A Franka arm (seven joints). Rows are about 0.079 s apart.
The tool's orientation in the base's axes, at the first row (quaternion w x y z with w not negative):
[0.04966, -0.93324, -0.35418, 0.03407]
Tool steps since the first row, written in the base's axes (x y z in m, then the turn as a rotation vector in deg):
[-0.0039, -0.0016, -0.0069, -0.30, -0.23, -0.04]
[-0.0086, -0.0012, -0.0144, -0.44, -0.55, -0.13]
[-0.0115, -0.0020, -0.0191, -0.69, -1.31, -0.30]
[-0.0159, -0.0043, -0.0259, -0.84, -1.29, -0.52]
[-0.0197, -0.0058, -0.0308, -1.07, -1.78, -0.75]
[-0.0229, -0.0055, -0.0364, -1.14, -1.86, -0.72]
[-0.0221, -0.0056, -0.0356, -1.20, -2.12, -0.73]
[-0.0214, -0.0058, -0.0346, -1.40, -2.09, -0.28]
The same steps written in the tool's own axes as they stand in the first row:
[-0.0038, -0.0006, 0.0071, -0.38, -0.02, 0.05]
[-0.0068, -0.0031, 0.0151, -0.69, 0.14, 0.13]
[-0.0094, -0.0038, 0.0200, -1.38, 0.56, 0.28]
[-0.0140, -0.0042, 0.0270, -1.47, 0.47, 0.51]
[-0.0177, -0.0050, 0.0321, -1.96, 0.71, 0.73]
[-0.0197, -0.0067, 0.0380, -2.07, 0.72, 0.70]
[-0.0192, -0.0062, 0.0371, -2.28, 0.87, 0.70]
[-0.0189, -0.0057, 0.0361, -2.43, 0.67, 0.27]

